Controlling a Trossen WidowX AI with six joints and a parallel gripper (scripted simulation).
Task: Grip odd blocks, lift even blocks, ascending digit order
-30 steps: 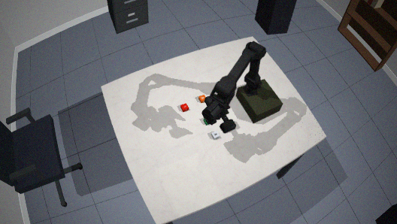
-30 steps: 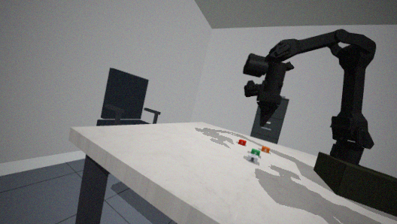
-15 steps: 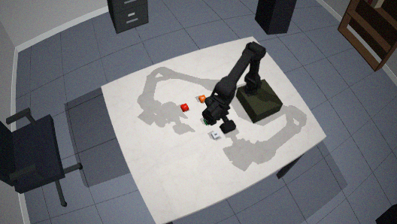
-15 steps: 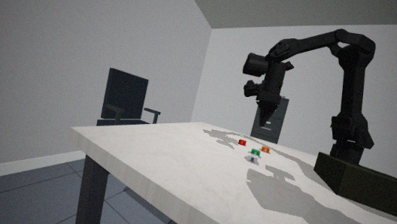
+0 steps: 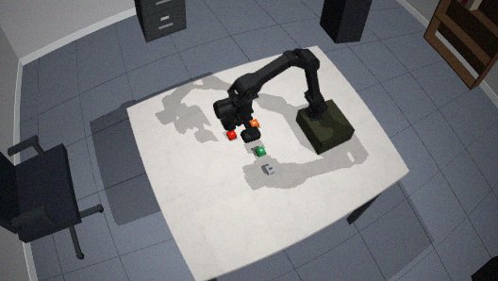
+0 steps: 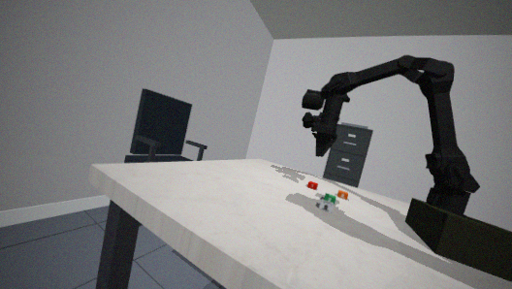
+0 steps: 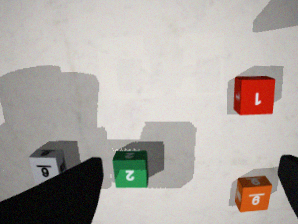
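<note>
Right now my gripper tip is 10 mm short of the red block, 70 mm to the left of it and 120 mm above it. From my gripper tip the other things lie so: orange block 90 mm behind, 100 mm to the right, 120 mm below; then white block 80 mm behind, 130 mm to the left, 120 mm below; then green block 70 mm behind, 40 mm to the left, 120 mm below.
</note>
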